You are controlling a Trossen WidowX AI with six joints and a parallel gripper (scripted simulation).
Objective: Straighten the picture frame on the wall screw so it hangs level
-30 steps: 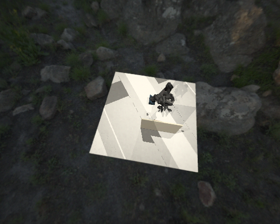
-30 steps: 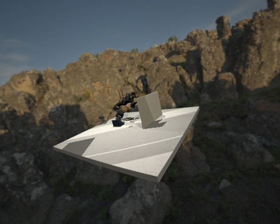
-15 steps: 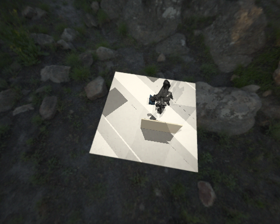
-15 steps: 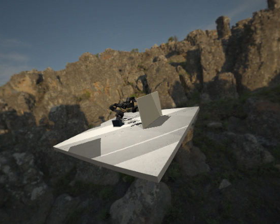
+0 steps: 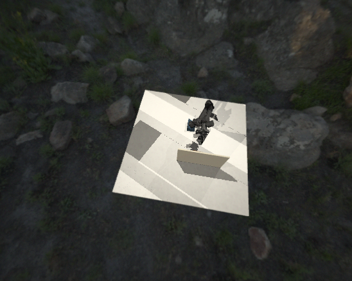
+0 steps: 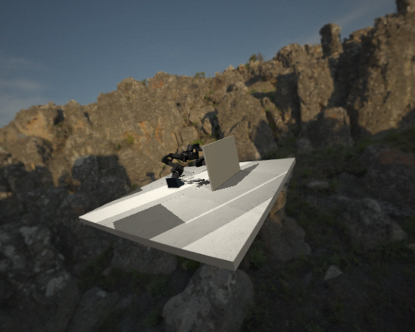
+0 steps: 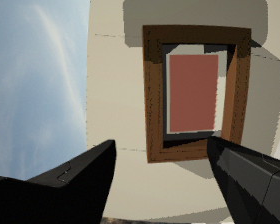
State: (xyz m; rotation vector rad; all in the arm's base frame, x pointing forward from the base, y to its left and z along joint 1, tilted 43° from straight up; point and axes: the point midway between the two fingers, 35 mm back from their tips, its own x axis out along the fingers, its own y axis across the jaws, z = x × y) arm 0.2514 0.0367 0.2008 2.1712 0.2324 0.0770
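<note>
The brown wooden picture frame lies 13 cm ahead of my gripper tip, 5 cm below it and 1 cm to the left of it. Also, from my gripper tip: wall panel 14 cm ahead, 6 cm below, 2 cm to the left.
</note>
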